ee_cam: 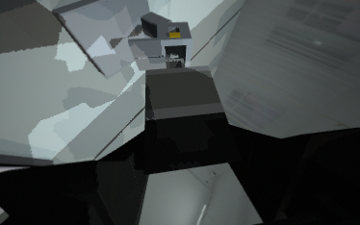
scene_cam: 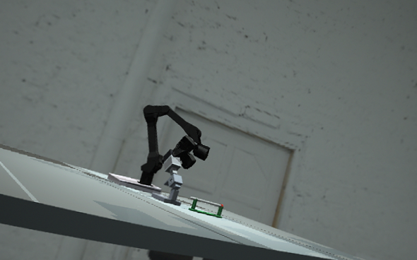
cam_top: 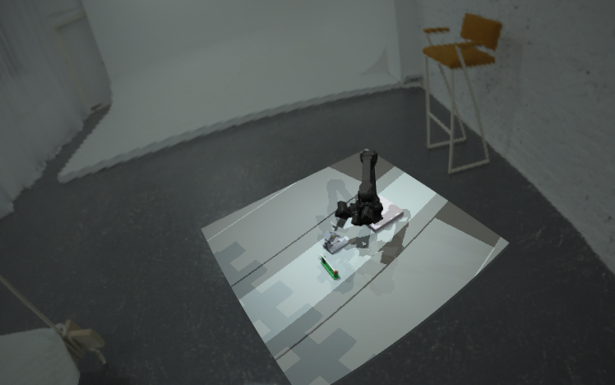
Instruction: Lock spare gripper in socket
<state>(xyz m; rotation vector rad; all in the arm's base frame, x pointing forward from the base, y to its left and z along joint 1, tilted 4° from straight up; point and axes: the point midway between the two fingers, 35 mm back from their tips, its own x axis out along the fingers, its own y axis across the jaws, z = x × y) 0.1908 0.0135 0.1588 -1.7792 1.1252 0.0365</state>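
The green cradle lies 160 mm ahead of my gripper tip, 140 mm to the left of it and 140 mm below it. From my gripper tip the other things lie so: spare gripper (10 mm to the left, 10 mm below, 10 mm ahead); then grey mount stand (110 mm below, 70 mm ahead, 20 mm to the left).
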